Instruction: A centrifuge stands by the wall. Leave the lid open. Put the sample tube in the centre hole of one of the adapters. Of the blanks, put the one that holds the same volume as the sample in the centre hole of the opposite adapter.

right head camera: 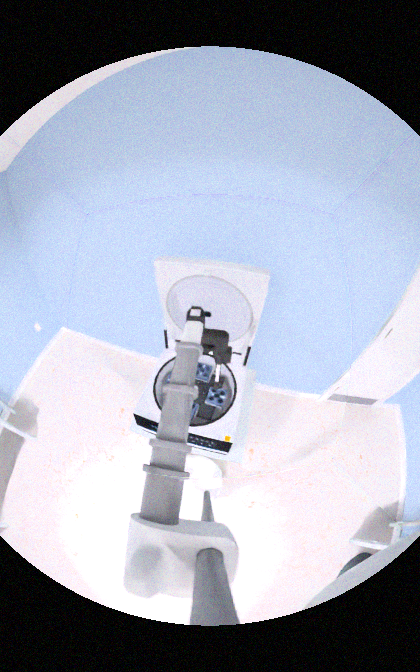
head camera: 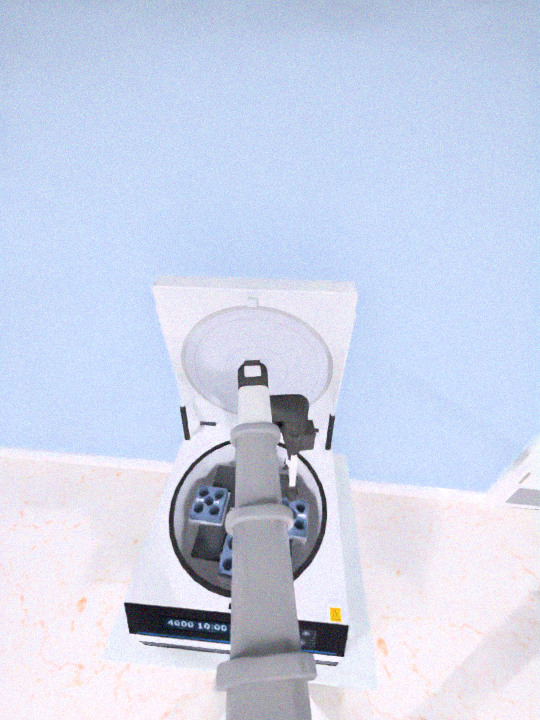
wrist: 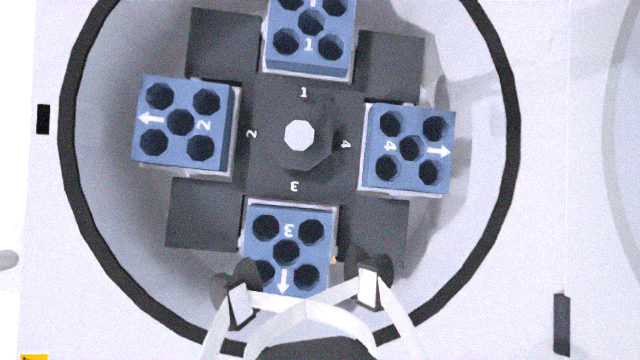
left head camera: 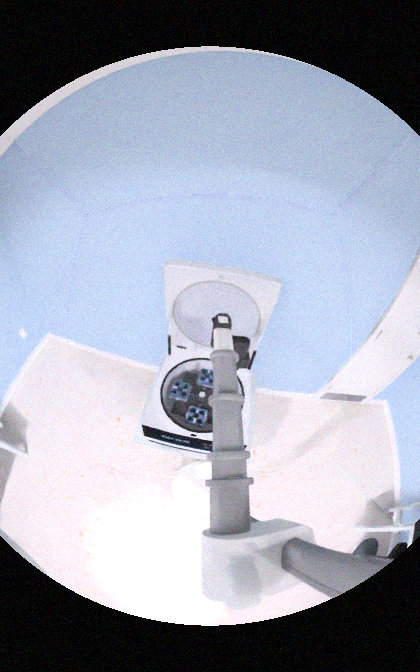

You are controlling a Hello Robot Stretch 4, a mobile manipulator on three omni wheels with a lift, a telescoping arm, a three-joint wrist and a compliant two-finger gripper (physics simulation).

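Places are measured from the robot's base along level axes (x ahead, y left, z up), in millimetres.
Where they show: gripper, fingertip midpoint: (head camera: 289, 483) (wrist: 302, 272).
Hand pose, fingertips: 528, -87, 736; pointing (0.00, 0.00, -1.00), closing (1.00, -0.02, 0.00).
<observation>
After its pixels a point has its place, as x, y, z.
The centrifuge (head camera: 145, 558) @(414, 305, 620) (wrist: 545, 200) @(794, -74, 620) stands by the wall with its lid (head camera: 290, 348) @(792, -113, 1005) (left head camera: 225, 305) (right head camera: 225, 295) open. In the wrist view, blue adapter 1 (wrist: 308, 64) @(562, 110, 583), adapter 2 (wrist: 181, 100) @(418, 83, 585), adapter 3 (wrist: 320, 250) @(550, -101, 585) and adapter 4 (wrist: 410, 125) @(671, 27, 585) sit in the rotor. Adapters 1 and 3 are opposite, as are 2 and 4. Their visible holes look dark and empty. A small orange bit (wrist: 334, 260) @(574, -139, 466) shows beside adapter 3. My gripper (wrist: 302, 272) @(528, -88, 736) (head camera: 292, 473) @(528, -88, 736) (right head camera: 218, 374) is open, with no object visible between its fingertips, above the outer side of adapter 3. The sample tube and blanks cannot be made out.
The rotor's pale hub knob (wrist: 299, 135) @(542, 29, 592) is at the bowl's centre, inside a black rim (wrist: 510, 125) @(764, 10, 624). Dark lid hinges (head camera: 184, 423) @(792, 244, 702) (head camera: 330, 431) @(716, -251, 707) flank the lid's base. My grey arm (head camera: 261, 581) @(198, 0, 1158) (left head camera: 229, 440) (right head camera: 172, 440) crosses over the centrifuge. A white structure (head camera: 517, 485) @(740, -1214, 179) stands at the right.
</observation>
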